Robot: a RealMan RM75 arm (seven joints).
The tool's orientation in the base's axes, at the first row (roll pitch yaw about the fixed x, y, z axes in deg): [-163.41, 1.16, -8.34]
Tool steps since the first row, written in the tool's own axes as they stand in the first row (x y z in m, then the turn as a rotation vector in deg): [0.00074, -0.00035, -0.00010, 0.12, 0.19, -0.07]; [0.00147, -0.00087, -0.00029, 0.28, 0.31, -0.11]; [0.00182, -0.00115, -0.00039, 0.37, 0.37, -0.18]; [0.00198, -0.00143, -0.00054, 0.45, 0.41, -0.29]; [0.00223, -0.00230, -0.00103, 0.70, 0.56, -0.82]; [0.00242, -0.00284, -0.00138, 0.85, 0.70, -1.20]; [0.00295, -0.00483, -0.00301, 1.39, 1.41, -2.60]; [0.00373, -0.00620, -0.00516, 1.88, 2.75, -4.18]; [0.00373, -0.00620, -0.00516, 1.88, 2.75, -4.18]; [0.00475, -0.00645, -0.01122, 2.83, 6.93, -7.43]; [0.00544, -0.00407, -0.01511, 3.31, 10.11, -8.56]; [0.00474, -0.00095, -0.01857, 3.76, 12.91, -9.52]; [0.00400, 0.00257, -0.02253, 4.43, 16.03, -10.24]
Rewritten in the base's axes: [0.00078, 0.00020, 0.00018, 0.09, -0.22, 0.01]; [0.00157, 0.00053, 0.00050, 0.23, -0.37, 0.01]; [0.00196, 0.00071, 0.00067, 0.31, -0.46, 0.06]; [0.00215, 0.00091, 0.00089, 0.38, -0.54, 0.15]; [0.00252, 0.00156, 0.00160, 0.59, -0.87, 0.61]; [0.00277, 0.00195, 0.00208, 0.71, -1.13, 0.93]; [0.00355, 0.00329, 0.00420, 1.11, -2.28, 2.06]; [0.00447, 0.00386, 0.00664, 1.37, -4.07, 3.18]; [0.00447, 0.00386, 0.00664, 1.37, -4.07, 3.18]; [0.00538, 0.00222, 0.01250, 1.63, -9.10, 5.08]; [0.00563, -0.00124, 0.01553, 1.62, -12.50, 5.25]; [0.00441, -0.00509, 0.01797, 1.64, -15.49, 5.36]; [0.00308, -0.00944, 0.02077, 1.83, -18.75, 5.15]
